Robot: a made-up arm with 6 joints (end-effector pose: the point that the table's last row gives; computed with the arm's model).
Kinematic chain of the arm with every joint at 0, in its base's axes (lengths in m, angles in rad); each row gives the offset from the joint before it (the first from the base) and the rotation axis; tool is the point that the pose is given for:
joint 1: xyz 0 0 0.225 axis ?
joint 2: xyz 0 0.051 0 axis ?
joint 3: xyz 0 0 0.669 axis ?
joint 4: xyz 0 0 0.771 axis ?
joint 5: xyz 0 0 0 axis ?
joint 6: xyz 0 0 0.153 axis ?
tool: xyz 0 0 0
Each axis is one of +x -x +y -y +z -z.
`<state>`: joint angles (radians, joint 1 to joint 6).
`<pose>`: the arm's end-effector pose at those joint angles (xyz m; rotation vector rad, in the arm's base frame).
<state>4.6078 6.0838 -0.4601 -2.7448 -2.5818 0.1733</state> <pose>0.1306 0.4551 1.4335 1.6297 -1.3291 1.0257</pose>
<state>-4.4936 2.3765 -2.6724 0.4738 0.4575 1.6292</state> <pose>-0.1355 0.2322 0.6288 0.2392 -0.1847 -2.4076</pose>
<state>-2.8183 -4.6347 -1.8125 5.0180 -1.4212 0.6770</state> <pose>-0.4049 -0.3416 0.9488 1.4502 -1.2748 2.0883</pose>
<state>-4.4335 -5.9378 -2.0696 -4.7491 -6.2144 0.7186</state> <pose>0.1298 -0.6768 0.7137 0.4660 1.9812 -1.5829</pose>
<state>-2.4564 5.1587 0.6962 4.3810 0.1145 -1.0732</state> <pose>0.7899 0.6011 1.3510 -0.2297 0.4357 0.8580</pose>
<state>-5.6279 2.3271 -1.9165 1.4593 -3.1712 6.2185</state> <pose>0.5480 0.4912 0.3324 2.4525 -1.2900 -0.2778</pose>
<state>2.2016 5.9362 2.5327 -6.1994 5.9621 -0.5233</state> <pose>-0.3615 0.4153 0.3649 -1.9759 0.5212 1.1493</pose>
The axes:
joint 1: +z
joint 2: +y
joint 3: +y
joint 4: +z
joint 5: +y
joint 6: +z

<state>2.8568 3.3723 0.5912 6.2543 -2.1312 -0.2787</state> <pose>0.5316 -0.2127 -0.9907 -2.2719 0.0030 1.6865</pose>
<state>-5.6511 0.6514 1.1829 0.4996 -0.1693 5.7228</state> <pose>1.0272 0.8001 0.5388 -0.5234 1.6148 0.3559</pose>
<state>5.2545 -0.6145 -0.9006 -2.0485 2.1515 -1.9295</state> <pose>-0.6083 0.8886 0.7511 1.8147 1.3652 -1.2726</pose>
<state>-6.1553 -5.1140 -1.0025 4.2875 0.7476 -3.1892</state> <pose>0.7197 0.0484 1.3646 0.5596 -0.4719 1.1181</pose>
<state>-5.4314 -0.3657 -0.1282 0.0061 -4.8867 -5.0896</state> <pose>-0.3583 -0.3305 1.6234 0.1760 1.0554 1.8866</pose>
